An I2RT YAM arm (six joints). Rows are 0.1 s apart.
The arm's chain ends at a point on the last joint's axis. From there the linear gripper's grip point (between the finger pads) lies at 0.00 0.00 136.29 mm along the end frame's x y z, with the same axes.
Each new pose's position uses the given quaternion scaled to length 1; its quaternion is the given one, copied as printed.
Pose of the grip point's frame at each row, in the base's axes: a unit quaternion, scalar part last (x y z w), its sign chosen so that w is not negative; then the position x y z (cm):
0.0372 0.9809 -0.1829 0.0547 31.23 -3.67 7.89
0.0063 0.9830 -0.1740 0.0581 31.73 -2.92 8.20
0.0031 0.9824 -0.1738 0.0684 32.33 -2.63 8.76
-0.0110 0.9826 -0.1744 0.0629 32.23 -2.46 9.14
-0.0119 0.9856 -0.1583 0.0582 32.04 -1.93 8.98
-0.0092 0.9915 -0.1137 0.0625 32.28 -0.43 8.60
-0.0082 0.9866 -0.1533 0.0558 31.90 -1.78 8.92
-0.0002 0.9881 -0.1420 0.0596 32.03 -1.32 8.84
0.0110 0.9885 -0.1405 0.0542 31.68 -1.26 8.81
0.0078 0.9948 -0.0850 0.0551 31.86 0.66 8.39
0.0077 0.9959 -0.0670 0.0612 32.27 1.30 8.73
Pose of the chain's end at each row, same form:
0.0372 0.9809 -0.1829 0.0547 29.95 1.28 20.53
0.0063 0.9830 -0.1740 0.0581 30.20 1.75 20.91
0.0031 0.9824 -0.1738 0.0684 30.51 2.03 21.44
-0.0110 0.9826 -0.1744 0.0629 30.49 2.19 21.83
-0.0119 0.9856 -0.1583 0.0582 30.43 2.30 21.83
-0.0092 0.9915 -0.1137 0.0625 30.56 2.63 21.77
-0.0082 0.9866 -0.1533 0.0558 30.37 2.33 21.82
-0.0002 0.9881 -0.1420 0.0596 30.42 2.50 21.82
0.0110 0.9885 -0.1405 0.0542 30.26 2.54 21.82
0.0078 0.9948 -0.0850 0.0551 30.38 2.98 21.74
0.0077 0.9959 -0.0670 0.0612 30.62 3.13 22.13

